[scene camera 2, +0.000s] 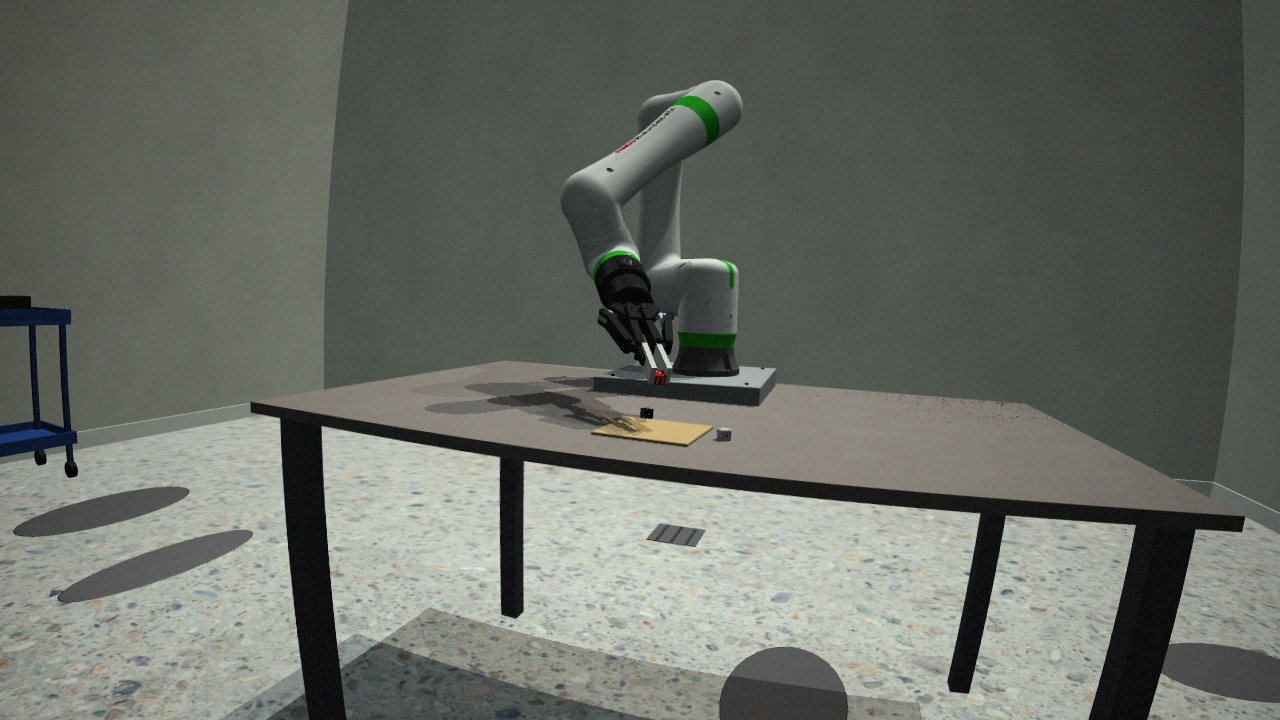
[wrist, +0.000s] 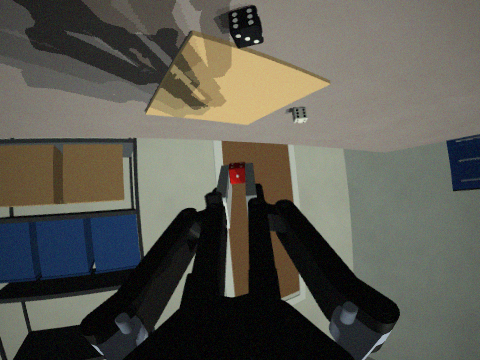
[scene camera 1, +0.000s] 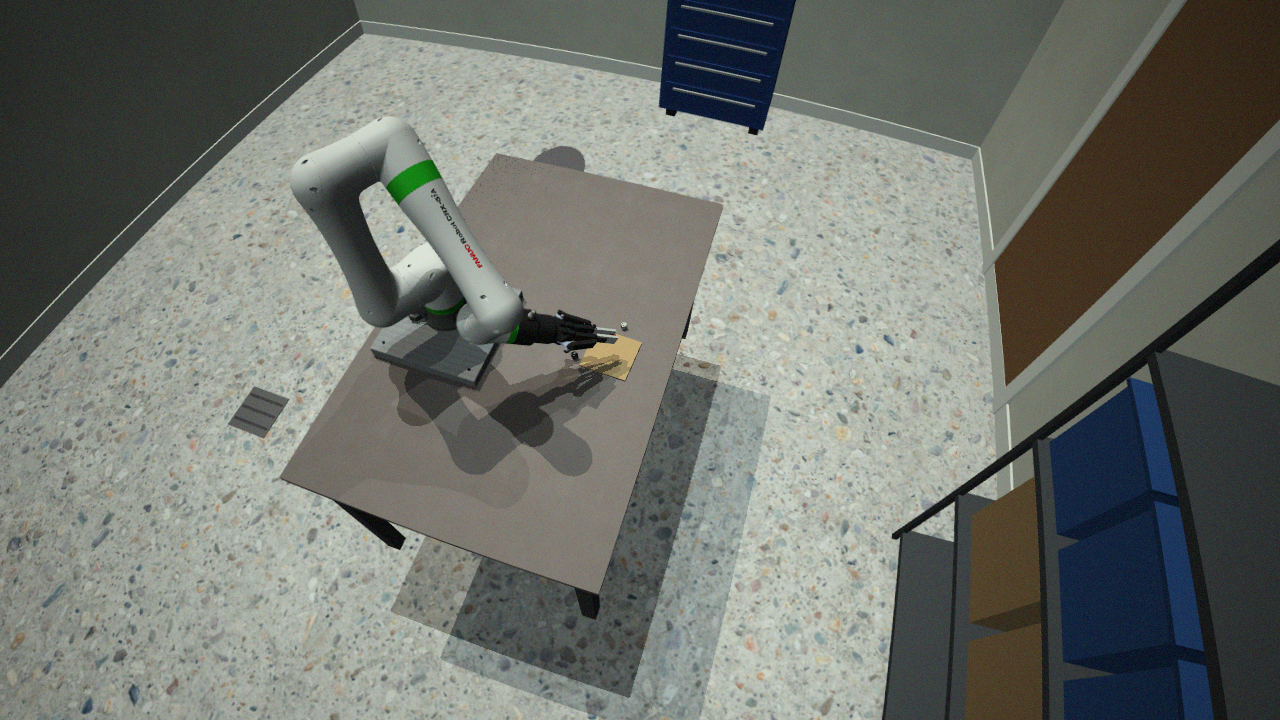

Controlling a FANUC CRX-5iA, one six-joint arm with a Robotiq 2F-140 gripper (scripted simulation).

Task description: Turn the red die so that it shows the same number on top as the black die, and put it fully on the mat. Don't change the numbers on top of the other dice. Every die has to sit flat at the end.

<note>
The pictures show: my gripper and a tan mat.
My gripper shows as well in the wrist view and in scene camera 1.
</note>
